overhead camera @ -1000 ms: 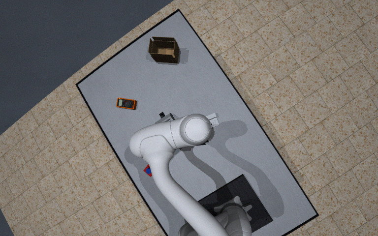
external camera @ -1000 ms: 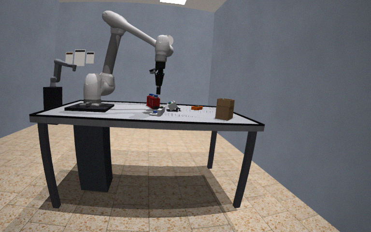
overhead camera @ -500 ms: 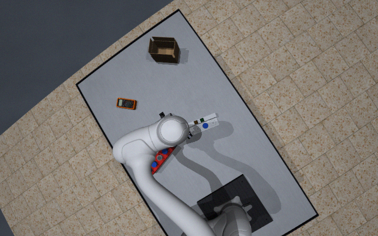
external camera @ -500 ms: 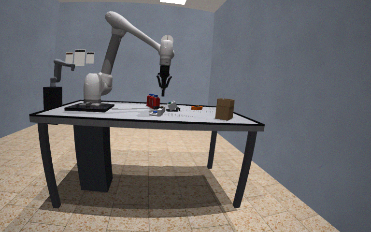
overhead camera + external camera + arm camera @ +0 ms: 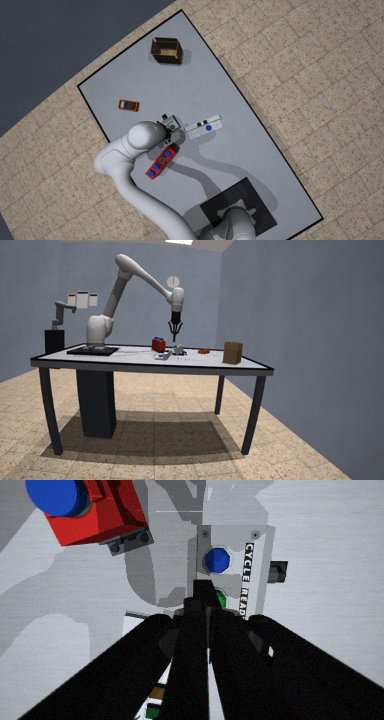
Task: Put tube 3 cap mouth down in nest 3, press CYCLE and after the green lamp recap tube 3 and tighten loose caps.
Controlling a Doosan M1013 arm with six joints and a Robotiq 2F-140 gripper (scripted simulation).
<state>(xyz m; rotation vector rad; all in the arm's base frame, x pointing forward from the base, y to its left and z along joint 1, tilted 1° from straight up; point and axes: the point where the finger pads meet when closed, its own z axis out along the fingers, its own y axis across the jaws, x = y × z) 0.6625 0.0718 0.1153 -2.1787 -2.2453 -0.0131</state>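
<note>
Now: the blue cycle key 70 mm below my hand, 30 mm to the left of it and 20 mm ahead of it. From my hand the other things lie so: key housing: 80 mm below, 40 mm ahead; green ready key: 70 mm below, 20 mm to the right, 20 mm ahead; blue cap: 210 mm to the right, 120 mm below, 100 mm behind.
</note>
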